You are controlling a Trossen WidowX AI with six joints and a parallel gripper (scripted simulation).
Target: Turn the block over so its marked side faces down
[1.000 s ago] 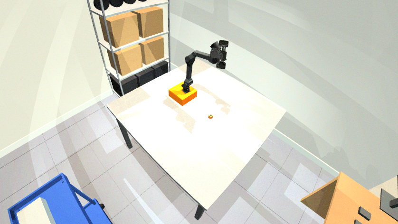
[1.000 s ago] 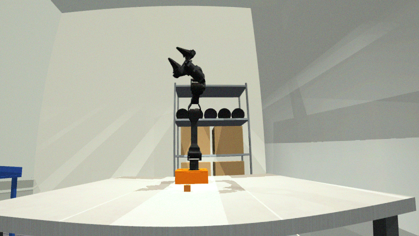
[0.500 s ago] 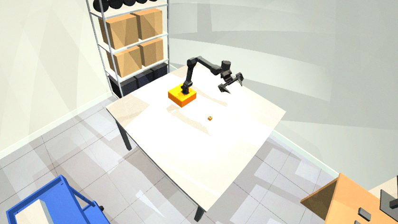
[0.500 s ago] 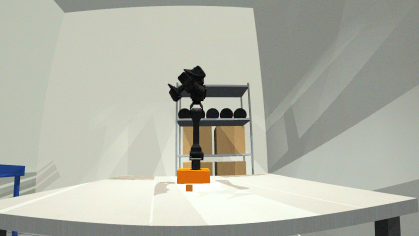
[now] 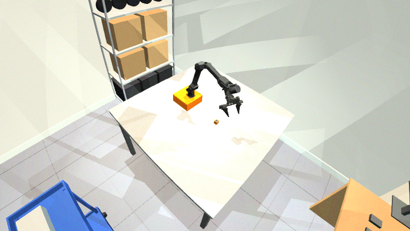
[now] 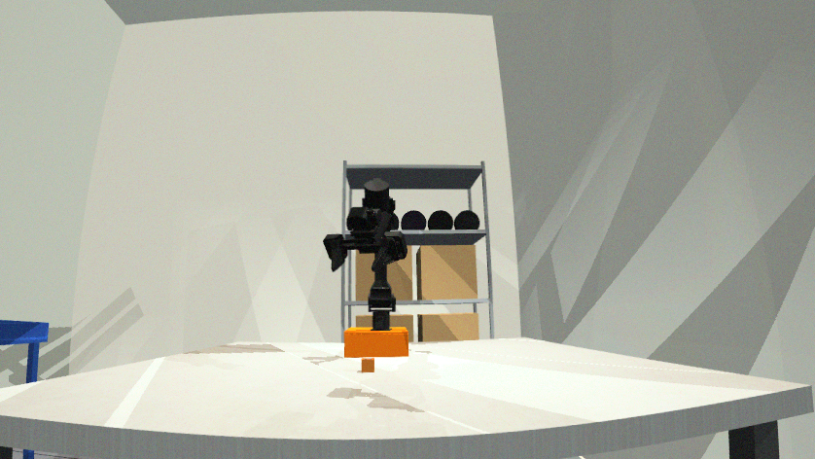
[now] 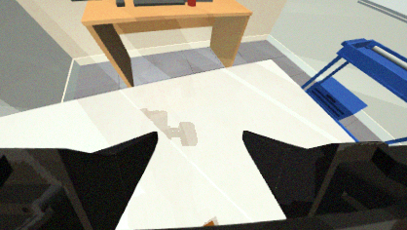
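Right now my gripper tip is 21 cm above the block and 16 cm past it.
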